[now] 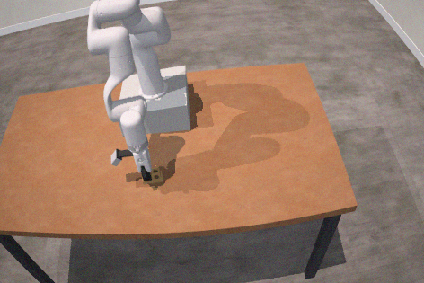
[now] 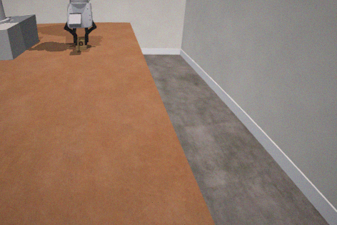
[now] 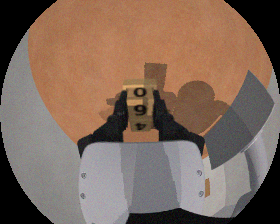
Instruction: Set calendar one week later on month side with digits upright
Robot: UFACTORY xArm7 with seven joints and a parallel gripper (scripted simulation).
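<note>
Now: the wooden tray 20 mm to the left of my hand and 30 mm below it.
</note>
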